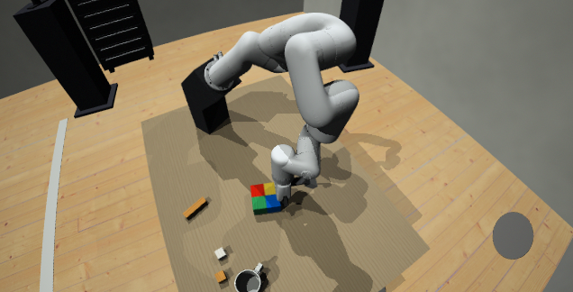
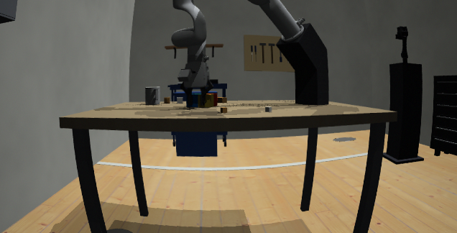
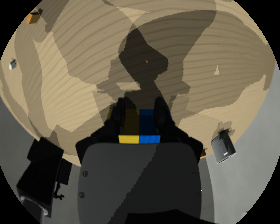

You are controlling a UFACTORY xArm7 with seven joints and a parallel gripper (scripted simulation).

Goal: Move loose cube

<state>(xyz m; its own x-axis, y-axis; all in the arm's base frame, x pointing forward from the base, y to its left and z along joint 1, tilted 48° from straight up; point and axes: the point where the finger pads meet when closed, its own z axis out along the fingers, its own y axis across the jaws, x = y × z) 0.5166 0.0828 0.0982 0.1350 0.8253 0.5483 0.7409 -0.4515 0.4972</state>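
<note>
Now: the yellow cube 4 cm to the right of my hand and 3 cm behind it. Round my hand: green cube: 10 cm to the right, 1 cm ahead; then tiny piece: 21 cm to the left, 13 cm behind, 2 cm below; then red cube: 9 cm to the right, 4 cm behind.
</note>
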